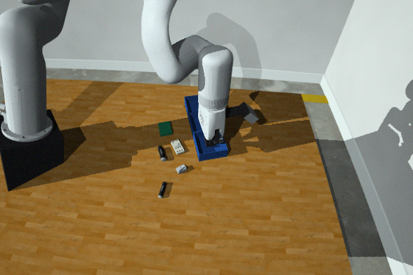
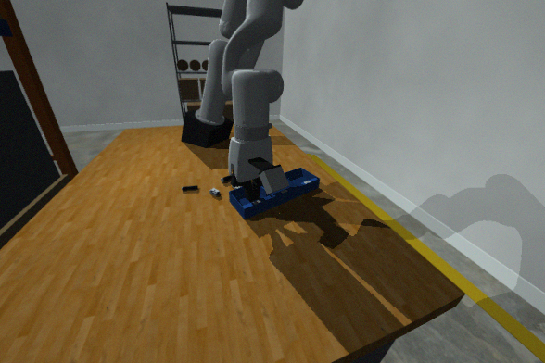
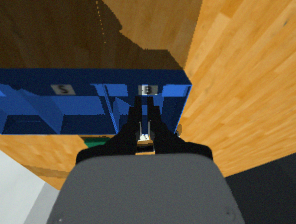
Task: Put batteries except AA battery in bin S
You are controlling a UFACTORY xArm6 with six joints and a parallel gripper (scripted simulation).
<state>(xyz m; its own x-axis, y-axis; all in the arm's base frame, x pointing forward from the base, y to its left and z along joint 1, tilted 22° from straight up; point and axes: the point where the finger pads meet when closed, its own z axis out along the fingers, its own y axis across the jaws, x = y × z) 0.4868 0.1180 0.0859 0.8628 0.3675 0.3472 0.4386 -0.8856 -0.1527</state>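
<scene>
The long blue bin is 7 cm to the left of my hand, 4 cm behind it and 2 cm below it. From my hand the other things lie so: grey-white block 10 cm to the right, 6 cm behind, 3 cm below; then white domino 9 cm behind, 3 cm to the right, 3 cm below; then green block 15 cm behind, 3 cm to the left, 3 cm below.
</scene>
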